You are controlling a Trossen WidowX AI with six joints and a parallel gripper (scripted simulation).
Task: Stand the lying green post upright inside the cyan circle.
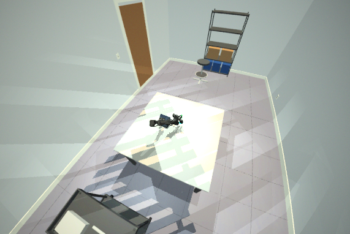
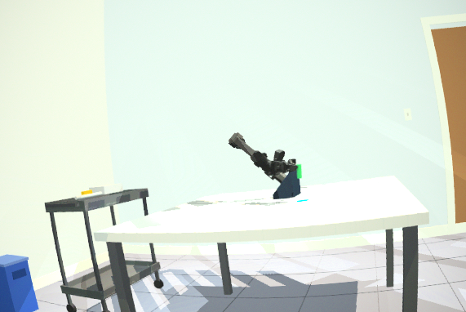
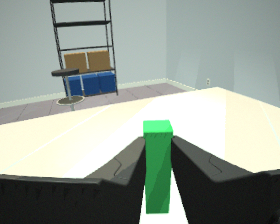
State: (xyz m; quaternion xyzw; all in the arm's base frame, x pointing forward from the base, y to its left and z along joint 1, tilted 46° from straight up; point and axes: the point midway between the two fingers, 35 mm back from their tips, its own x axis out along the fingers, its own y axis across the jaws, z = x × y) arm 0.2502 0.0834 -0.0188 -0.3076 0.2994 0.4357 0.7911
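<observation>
My gripper tip is 160 mm above the cyan circle. Also, from my gripper tip: green post 20 mm below.
</observation>
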